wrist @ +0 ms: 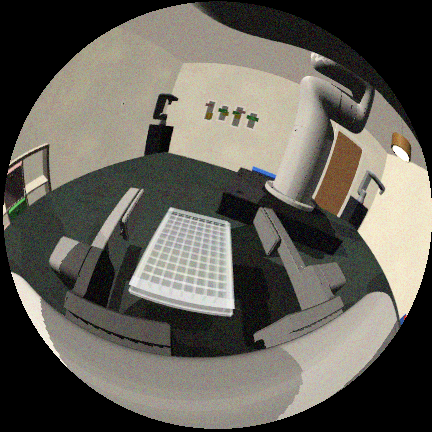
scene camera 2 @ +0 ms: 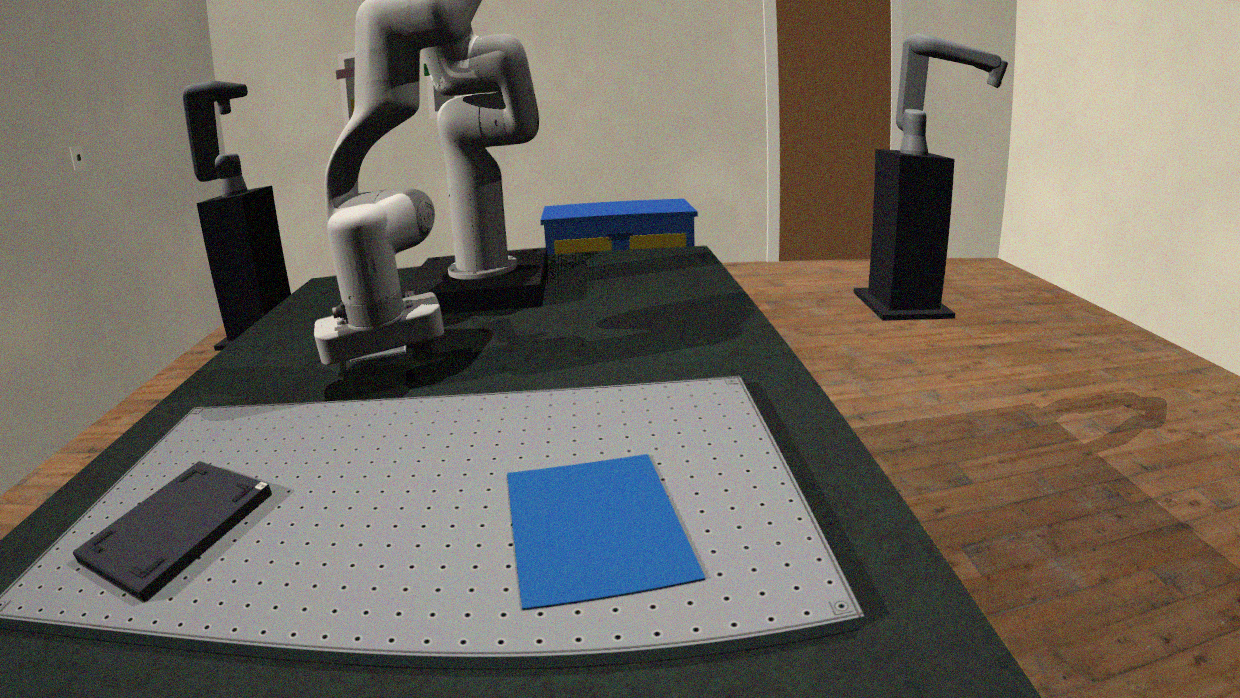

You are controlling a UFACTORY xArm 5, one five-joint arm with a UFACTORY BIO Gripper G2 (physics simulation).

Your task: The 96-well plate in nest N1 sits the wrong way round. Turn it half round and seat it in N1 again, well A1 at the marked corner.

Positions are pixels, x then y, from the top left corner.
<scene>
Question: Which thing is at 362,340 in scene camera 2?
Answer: My gripper.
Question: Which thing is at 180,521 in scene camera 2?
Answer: A dark nest N1.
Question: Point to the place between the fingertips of my gripper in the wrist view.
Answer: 201,205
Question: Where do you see a clear 96-well plate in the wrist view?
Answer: At 187,264
</scene>
